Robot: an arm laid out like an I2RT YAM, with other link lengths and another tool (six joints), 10 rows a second.
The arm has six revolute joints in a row. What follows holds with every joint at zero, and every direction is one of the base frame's. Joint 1 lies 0.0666 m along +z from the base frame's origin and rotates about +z. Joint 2 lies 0.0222 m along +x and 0.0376 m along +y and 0.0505 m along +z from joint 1 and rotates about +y. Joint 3 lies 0.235 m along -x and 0.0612 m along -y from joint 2 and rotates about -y. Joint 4 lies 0.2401 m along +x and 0.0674 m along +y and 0.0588 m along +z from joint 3 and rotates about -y. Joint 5 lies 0.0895 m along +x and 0.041 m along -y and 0.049 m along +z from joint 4 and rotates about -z. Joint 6 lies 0.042 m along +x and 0.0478 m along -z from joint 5 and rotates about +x. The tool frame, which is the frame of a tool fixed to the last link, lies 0.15 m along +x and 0.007 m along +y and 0.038 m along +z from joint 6; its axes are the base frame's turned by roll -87.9, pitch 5.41 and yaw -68.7 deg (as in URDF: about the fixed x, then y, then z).
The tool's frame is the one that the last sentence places.
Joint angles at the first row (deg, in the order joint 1, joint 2, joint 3, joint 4, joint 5, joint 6):
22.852, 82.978, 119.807, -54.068, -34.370, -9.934
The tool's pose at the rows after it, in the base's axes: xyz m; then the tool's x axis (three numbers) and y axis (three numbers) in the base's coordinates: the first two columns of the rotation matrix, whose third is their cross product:
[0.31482, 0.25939, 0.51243, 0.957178, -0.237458, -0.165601, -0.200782, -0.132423, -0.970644]
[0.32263, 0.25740, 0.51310, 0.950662, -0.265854, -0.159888, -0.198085, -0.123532, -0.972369]
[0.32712, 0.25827, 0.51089, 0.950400, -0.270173, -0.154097, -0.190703, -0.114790, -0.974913]
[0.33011, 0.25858, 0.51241, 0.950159, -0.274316, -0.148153, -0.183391, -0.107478, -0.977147]
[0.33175, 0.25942, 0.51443, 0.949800, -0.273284, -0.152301, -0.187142, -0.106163, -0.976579]
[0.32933, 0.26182, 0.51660, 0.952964, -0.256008, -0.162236, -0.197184, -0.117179, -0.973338]
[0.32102, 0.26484, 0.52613, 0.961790, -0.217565, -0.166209, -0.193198, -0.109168, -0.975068]
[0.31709, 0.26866, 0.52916, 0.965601, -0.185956, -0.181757, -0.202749, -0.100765, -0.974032]
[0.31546, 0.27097, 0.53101, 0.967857, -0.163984, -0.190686, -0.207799, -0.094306, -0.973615]
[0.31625, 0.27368, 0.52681, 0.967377, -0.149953, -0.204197, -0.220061, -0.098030, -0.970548]
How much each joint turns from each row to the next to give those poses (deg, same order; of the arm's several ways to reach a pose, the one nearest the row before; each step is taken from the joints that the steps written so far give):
0.000, -1.325, -1.326, 1.944, 1.842, 1.140
0.000, 0.175, -0.439, 1.315, 1.675, 0.531
-0.001, -0.614, -2.458, 2.636, 0.266, 0.352
0.000, 0.082, -0.450, 1.238, 0.264, 0.264
0.000, 0.965, 1.577, -0.697, -0.086, 0.176
0.000, 1.846, 3.776, -2.984, -1.052, -0.439
0.002, 1.142, 3.252, -1.586, -2.283, 0.349
0.084, 0.795, 1.331, -0.445, -1.848, 0.791
-0.086, 0.528, 0.615, 0.086, -1.405, 0.526
-0.001, 0.351, -0.352, 0.003, -0.881, 0.091

